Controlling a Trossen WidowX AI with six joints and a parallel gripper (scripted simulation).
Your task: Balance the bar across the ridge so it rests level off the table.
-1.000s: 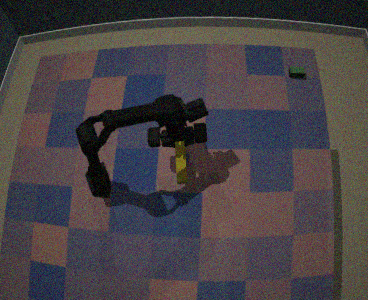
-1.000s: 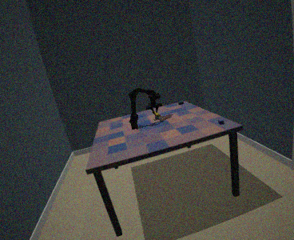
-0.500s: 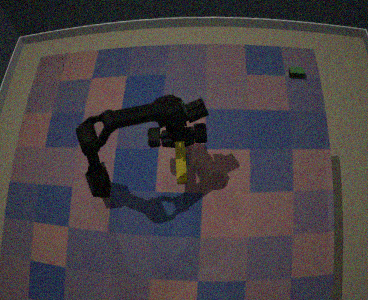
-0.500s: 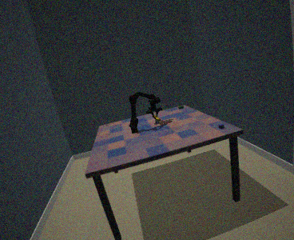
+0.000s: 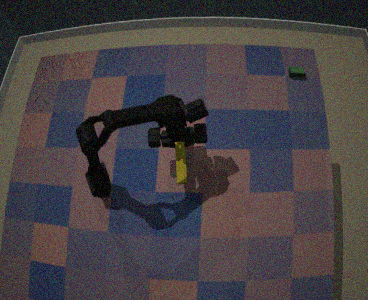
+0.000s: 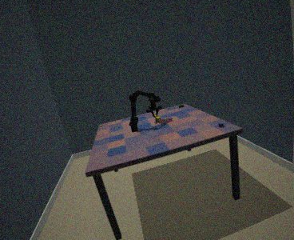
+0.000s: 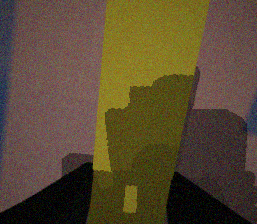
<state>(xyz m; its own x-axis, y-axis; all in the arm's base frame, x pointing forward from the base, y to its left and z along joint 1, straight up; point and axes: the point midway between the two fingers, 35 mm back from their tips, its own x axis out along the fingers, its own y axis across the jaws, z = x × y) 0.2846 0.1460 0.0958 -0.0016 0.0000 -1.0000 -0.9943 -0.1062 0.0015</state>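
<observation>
Right now the yellow bar is 3 cm to the right of my gripper tip. From my gripper tip the other things lie so: green block 46 cm ahead, 35 cm to the left, 4 cm below.
</observation>
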